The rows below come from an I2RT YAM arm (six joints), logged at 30 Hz.
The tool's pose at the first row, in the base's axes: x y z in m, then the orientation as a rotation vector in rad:
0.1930 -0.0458 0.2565 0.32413 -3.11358 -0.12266
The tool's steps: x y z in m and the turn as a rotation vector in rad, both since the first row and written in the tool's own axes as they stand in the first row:
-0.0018 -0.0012 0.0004 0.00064 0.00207 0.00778
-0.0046 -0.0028 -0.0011 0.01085 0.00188 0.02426
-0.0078 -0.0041 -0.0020 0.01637 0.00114 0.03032
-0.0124 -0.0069 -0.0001 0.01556 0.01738 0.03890
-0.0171 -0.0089 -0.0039 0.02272 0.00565 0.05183
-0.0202 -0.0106 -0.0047 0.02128 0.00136 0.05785
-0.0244 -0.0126 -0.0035 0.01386 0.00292 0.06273
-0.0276 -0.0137 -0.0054 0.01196 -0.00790 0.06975
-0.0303 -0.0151 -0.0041 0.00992 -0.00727 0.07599
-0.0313 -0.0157 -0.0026 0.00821 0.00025 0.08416
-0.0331 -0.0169 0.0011 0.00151 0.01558 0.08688
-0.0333 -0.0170 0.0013 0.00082 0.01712 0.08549
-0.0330 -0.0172 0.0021 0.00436 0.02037 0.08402
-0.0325 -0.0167 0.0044 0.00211 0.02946 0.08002
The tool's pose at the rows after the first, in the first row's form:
0.1950 -0.0466 0.2560 0.31192 -3.11258 -0.12119
0.1981 -0.0477 0.2574 0.28637 -3.11621 -0.10523
0.2015 -0.0483 0.2582 0.27701 -3.11841 -0.09675
0.2066 -0.0500 0.2560 0.26323 -3.10304 -0.09481
0.2116 -0.0513 0.2597 0.24342 -3.11685 -0.08583
0.2150 -0.0523 0.2603 0.23406 -3.12137 -0.08882
0.2195 -0.0533 0.2590 0.22632 -3.11909 -0.09999
0.2229 -0.0539 0.2608 0.21539 -3.13001 -0.10498
0.2258 -0.0546 0.2594 0.20559 -3.12949 -0.10797
0.2269 -0.0549 0.2578 0.19277 -3.12228 -0.10906
0.2288 -0.0554 0.2541 0.18845 -3.10621 -0.11638
0.2291 -0.0554 0.2538 0.19061 -3.10449 -0.11715
0.2288 -0.0556 0.2530 0.19294 -3.10176 -0.11107
0.2282 -0.0551 0.2508 0.19909 -3.09217 -0.11279

